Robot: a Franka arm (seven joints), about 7 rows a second.
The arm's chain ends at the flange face. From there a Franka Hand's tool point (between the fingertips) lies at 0.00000 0.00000 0.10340 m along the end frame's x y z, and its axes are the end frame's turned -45 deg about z.
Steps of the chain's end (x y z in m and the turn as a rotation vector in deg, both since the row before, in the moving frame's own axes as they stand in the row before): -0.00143, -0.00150, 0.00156, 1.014, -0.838, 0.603; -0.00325, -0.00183, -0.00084, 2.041, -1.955, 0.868; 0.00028, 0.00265, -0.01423, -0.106, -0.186, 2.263; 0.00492, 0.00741, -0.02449, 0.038, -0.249, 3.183; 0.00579, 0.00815, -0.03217, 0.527, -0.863, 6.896
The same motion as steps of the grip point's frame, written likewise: 0.00029, -0.00443, 0.00153, 1.310, 0.124, 0.603; -0.00086, -0.00869, -0.00097, 2.826, 0.061, 0.868; -0.00205, 0.00196, -0.01423, 0.057, -0.206, 2.263; -0.00202, 0.00835, -0.02449, 0.203, -0.149, 3.183; -0.00199, 0.00806, -0.03219, 0.983, -0.238, 6.896
